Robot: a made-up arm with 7 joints.
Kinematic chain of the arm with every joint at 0, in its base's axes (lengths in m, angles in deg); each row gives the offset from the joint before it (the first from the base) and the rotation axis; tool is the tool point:
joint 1: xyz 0 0 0.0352 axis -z
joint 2: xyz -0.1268 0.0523 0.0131 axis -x
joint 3: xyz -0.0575 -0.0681 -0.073 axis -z
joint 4: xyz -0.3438 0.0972 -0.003 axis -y
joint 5: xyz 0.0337 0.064 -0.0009 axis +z
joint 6: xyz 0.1 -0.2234 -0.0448 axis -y
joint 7: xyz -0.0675 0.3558 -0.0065 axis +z
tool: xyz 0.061 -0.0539 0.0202
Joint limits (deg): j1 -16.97..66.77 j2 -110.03..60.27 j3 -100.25..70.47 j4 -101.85..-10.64 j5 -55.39..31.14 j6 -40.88..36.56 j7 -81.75..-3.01
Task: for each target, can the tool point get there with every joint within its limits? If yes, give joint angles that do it. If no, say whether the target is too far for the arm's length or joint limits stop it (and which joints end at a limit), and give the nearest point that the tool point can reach.
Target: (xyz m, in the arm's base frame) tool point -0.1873 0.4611 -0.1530
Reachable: yes | joints 49.45 2.68 -0.53 -53.53 -24.50 -16.56 -18.29
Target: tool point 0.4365 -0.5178 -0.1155
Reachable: no: joint limits stop it (at a limit: joint 1, joint 3, joint 4, joint 5, joint 6, joint 7) | nearest point -0.0843 -0.5141 -0.0777 | short by 0.522 m
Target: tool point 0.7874 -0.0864 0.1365
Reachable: no: joint limits stop it (at a limit: joint 1, joint 3, joint 4, joint 5, joint 6, joint 7) | nearest point 0.4094 0.2324 0.1058 | short by 0.495 m
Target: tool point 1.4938 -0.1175 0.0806
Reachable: no: too far | nearest point 0.4130 0.2340 0.0589 | short by 1.137 m
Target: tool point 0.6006 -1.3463 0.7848
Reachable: no: too far | nearest point -0.1470 -0.5302 0.2994 | short by 1.209 m
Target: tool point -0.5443 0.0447 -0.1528
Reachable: yes | joints -4.54 -9.46 -23.17 -56.70 -16.26 1.98 -10.37
